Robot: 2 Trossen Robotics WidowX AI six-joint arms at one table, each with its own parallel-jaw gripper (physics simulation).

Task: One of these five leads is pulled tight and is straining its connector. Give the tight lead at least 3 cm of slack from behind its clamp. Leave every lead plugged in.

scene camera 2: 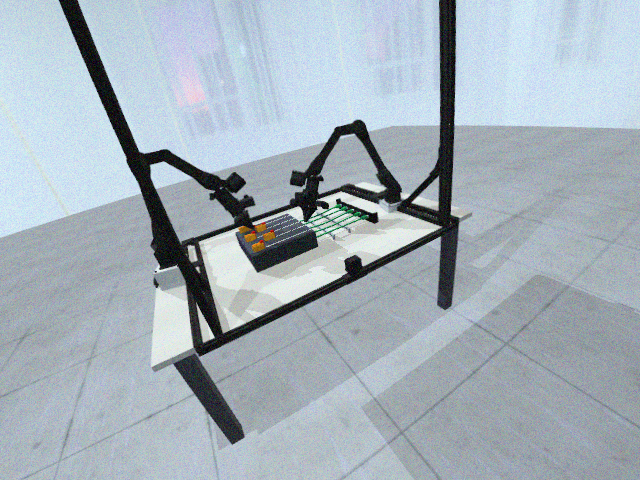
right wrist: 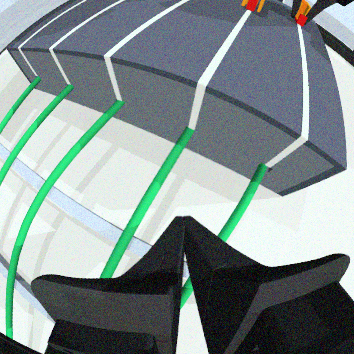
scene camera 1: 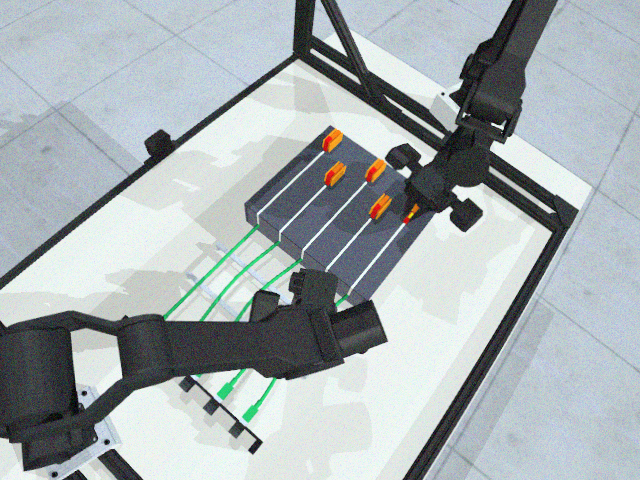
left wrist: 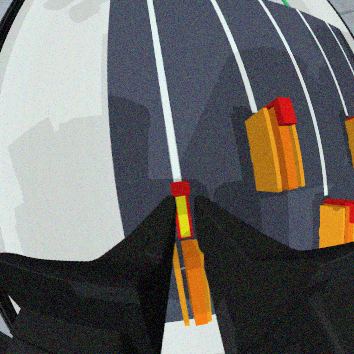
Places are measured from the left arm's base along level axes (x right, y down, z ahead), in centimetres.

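Where they show: left gripper, fingertip midpoint: [scene camera 2: 253,228] [right wrist: 297,20] [scene camera 1: 407,218] [left wrist: 183,203]; right gripper, fingertip midpoint: [scene camera 2: 305,222] [right wrist: 182,222]; left arm's base at its link origin: [scene camera 2: 170,263]; right arm's base at its link origin: [scene camera 2: 393,200] [scene camera 1: 70,432].
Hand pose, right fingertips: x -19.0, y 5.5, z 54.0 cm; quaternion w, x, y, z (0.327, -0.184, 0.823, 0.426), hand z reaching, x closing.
Observation:
Each offset is from my right fingertips to the centre of the thing. "spot": to the spot under its first point.
My left gripper [scene camera 1: 412,210] [left wrist: 183,203] is shut on the red-and-yellow tab {spot: dx +3.6, dy -4.7, dz -23.4 cm} [left wrist: 184,217] of the orange clamp {spot: dx +4.3, dy -6.9, dz -26.0 cm} [left wrist: 196,285], at the dark block's {spot: dx -1.5, dy -4.5, dz -13.9 cm} [scene camera 1: 387,263] right edge in scene camera 1. That clamp's lead shows as a white line {spot: dx +1.6, dy -4.5, dz -16.9 cm} [left wrist: 165,95] on the block. The other orange clamps [scene camera 1: 332,140] [scene camera 1: 334,174] [scene camera 1: 375,170] [scene camera 1: 381,206] stand apart from the fingers. Green leads run from the block's front face; in the right wrist view one lead {spot: dx +2.1, dy -0.4, dz +0.0 cm} [right wrist: 155,195] looks straight and another {spot: dx +7.5, dy -0.6, dz +4.4 cm} [right wrist: 45,185] bows. My right gripper [right wrist: 182,222] is shut and empty, its tips between the two rightmost leads.
A black connector strip {spot: dx -6.4, dy -2.3, dz +21.1 cm} [scene camera 1: 222,410] lies at the lower part of scene camera 1, partly hidden by the right arm. Pale bars {spot: dx +1.6, dy -0.6, dz +2.7 cm} [right wrist: 125,239] cross beneath the leads. A dark frame [scene camera 1: 496,320] edges the table. The right arm covers part of the leads.

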